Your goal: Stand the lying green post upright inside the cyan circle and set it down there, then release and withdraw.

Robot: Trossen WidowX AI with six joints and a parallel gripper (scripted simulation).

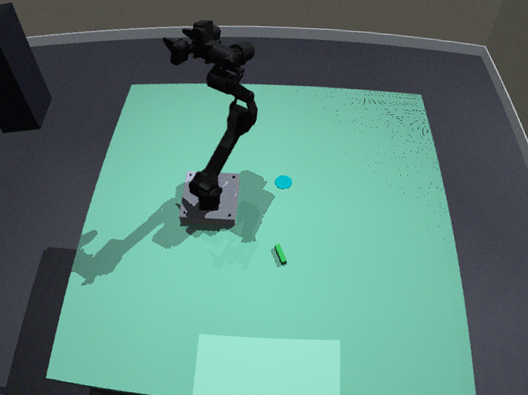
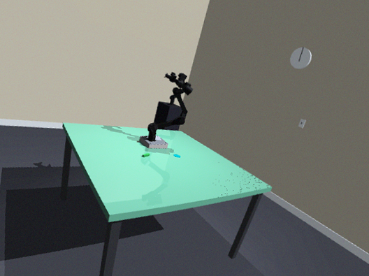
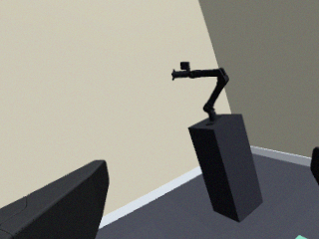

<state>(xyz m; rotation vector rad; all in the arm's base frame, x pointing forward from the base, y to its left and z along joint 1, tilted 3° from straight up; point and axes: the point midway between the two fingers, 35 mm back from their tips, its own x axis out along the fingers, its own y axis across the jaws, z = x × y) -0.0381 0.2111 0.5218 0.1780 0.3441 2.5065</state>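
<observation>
Now: gripper tip 28 cm short of the green post, 39 cm to the left of it and 57 cm above it. Round my gripper tip: cyan circle (31 cm ahead, 10 cm to the right, 58 cm below).
</observation>
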